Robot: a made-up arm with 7 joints. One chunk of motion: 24 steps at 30 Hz.
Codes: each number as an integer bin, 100 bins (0 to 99) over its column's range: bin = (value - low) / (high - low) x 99, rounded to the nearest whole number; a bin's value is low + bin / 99 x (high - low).
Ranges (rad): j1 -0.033..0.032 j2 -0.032..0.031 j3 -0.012..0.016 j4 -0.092..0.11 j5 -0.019..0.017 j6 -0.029..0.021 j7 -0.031..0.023
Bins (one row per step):
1: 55 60 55 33 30 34 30
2: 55 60 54 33 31 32 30
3: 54 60 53 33 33 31 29
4: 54 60 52 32 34 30 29
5: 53 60 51 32 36 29 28
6: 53 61 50 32 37 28 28
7: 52 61 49 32 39 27 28
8: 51 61 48 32 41 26 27
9: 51 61 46 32 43 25 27
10: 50 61 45 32 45 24 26
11: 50 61 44 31 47 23 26
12: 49 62 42 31 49 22 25
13: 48 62 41 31 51 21 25
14: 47 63 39 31 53 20 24
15: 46 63 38 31 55 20 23
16: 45 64 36 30 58 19 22
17: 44 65 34 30 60 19 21
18: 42 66 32 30 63 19 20
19: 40 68 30 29 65 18 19
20: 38 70 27 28 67 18 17
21: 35 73 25 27 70 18 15
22: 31 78 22 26 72 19 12
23: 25 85 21 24 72 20 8
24: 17 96 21 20 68 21 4
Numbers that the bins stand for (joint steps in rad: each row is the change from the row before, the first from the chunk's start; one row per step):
1: 0.00311 0.00618 0.00356 -0.02467 -0.00809 -0.01183 -0.01464
2: 0.00311 0.00618 0.00327 -0.02467 -0.00773 -0.01284 -0.01464
3: 0.00245 0.00618 0.00299 -0.02467 -0.00700 -0.01334 -0.01518
4: 0.00245 0.00618 0.00271 -0.02671 -0.00664 -0.01385 -0.01518
5: 0.00180 0.00618 0.00242 -0.02671 -0.00591 -0.01435 -0.01573
6: 0.00180 0.00682 0.00214 -0.02671 -0.00555 -0.01486 -0.01573
7: 0.00114 0.00682 0.00186 -0.02671 -0.00482 -0.01536 -0.01573
8: 0.00048 0.00682 0.00158 -0.02671 -0.00409 -0.01587 -0.01627
9: 0.00048 0.00682 0.00101 -0.02671 -0.00336 -0.01637 -0.01627
10: -0.00017 0.00682 0.00073 -0.02671 -0.00264 -0.01688 -0.01682
11: -0.00017 0.00682 0.00044 -0.02875 -0.00191 -0.01738 -0.01682
12: -0.00083 0.00745 -0.00012 -0.02875 -0.00118 -0.01789 -0.01736
13: -0.00148 0.00745 -0.00040 -0.02875 -0.00045 -0.01839 -0.01736
14: -0.00214 0.00809 -0.00097 -0.02875 0.00027 -0.01890 -0.01791
15: -0.00280 0.00809 -0.00125 -0.02875 0.00100 -0.01890 -0.01845
16: -0.00345 0.00873 -0.00182 -0.03079 0.00209 -0.01940 -0.01900
17: -0.00411 0.00936 -0.00238 -0.03079 0.00282 -0.01940 -0.01955
18: -0.00542 0.01000 -0.00295 -0.03079 0.00391 -0.01940 -0.02009
19: -0.00674 0.01127 -0.00352 -0.03283 0.00464 -0.01991 -0.02064
20: -0.00805 0.01255 -0.00436 -0.03487 0.00536 -0.01991 -0.02173
21: -0.01002 0.01445 -0.00493 -0.03691 0.00645 -0.01991 -0.02282
22: -0.01265 0.01764 -0.00578 -0.03895 0.00718 -0.01940 -0.02445
23: -0.01659 0.02209 -0.00606 -0.04303 0.00718 -0.01890 -0.02664
24: -0.02184 0.02909 -0.00606 -0.05119 0.00573 -0.01839 -0.02882

